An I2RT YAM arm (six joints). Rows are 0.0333 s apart.
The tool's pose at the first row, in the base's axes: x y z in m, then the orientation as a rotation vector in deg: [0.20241 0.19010 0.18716 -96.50 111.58 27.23]
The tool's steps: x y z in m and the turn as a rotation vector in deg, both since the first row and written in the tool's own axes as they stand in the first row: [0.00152 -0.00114 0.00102 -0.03 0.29 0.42]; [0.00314 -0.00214 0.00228 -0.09 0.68 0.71]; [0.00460 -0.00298 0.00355 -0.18 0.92 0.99]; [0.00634 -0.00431 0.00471 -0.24 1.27 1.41]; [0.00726 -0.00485 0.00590 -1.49 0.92 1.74]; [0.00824 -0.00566 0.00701 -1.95 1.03 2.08]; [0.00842 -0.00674 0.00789 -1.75 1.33 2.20]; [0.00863 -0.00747 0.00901 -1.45 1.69 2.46]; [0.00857 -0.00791 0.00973 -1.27 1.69 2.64]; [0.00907 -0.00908 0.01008 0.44 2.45 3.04]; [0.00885 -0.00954 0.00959 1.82 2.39 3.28]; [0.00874 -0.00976 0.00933 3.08 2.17 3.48]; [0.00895 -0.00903 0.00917 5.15 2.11 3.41]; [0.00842 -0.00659 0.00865 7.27 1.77 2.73]
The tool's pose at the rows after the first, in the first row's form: [0.20355 0.18928 0.18552 -96.30 112.18 27.20]; [0.20457 0.18853 0.18362 -96.29 112.73 27.07]; [0.20546 0.18795 0.18180 -96.22 113.17 27.09]; [0.20678 0.18700 0.17993 -96.07 113.81 27.04]; [0.20741 0.18685 0.17847 -96.35 113.96 28.75]; [0.20828 0.18657 0.17705 -96.38 114.39 29.29]; [0.20946 0.18675 0.17632 -96.31 114.70 28.89]; [0.21033 0.18710 0.17534 -96.08 115.18 28.40]; [0.21088 0.18749 0.17483 -95.80 115.33 28.27]; [0.21204 0.18709 0.17433 -94.78 116.10 26.03]; [0.21244 0.18691 0.17489 -93.66 116.14 24.71]; [0.21262 0.18682 0.17518 -92.57 116.04 23.63]; [0.21186 0.18668 0.17513 -91.30 115.69 21.49]; [0.20943 0.18721 0.17569 -90.40 114.57 19.33]
